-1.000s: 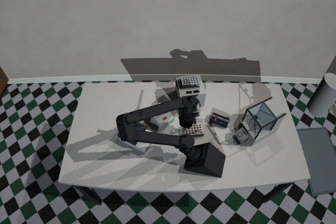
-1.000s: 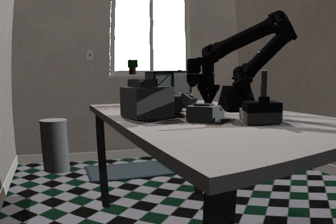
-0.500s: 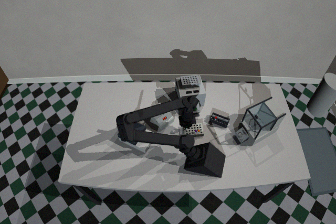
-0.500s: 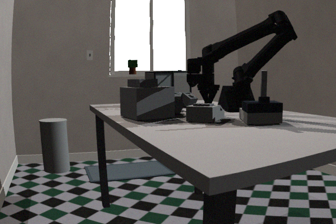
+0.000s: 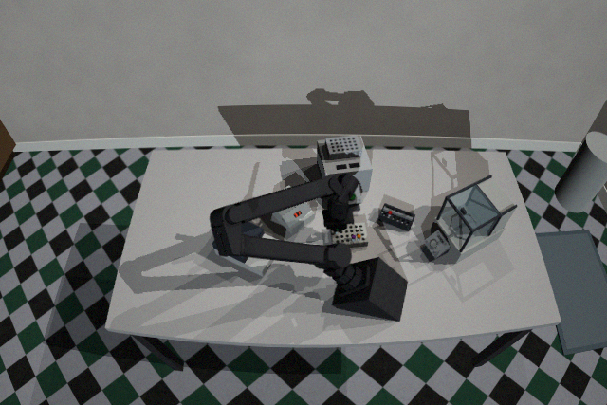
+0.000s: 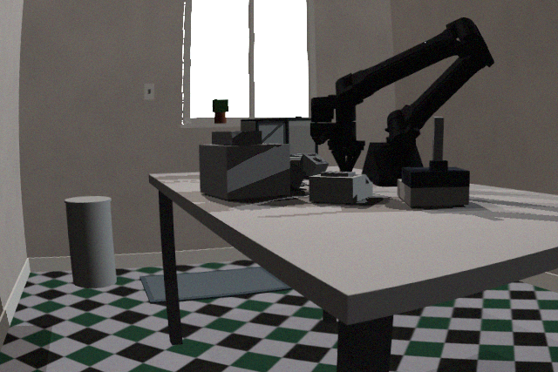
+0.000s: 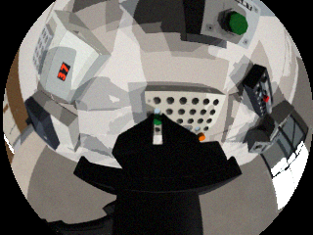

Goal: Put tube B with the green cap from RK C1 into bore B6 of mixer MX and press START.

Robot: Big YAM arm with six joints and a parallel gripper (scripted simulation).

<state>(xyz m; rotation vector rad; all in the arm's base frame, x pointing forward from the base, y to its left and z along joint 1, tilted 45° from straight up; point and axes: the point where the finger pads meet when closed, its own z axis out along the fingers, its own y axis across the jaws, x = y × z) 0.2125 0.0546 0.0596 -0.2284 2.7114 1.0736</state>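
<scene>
The tube rack RK lies 5 cm to the right of my hand and 3 cm below it. From my hand the other things lie so: tube B 2 cm below; dry block DB 8 cm ahead, 18 cm to the left, 2 cm below; green start key 14 cm ahead, 4 cm to the right, 2 cm above.
</scene>
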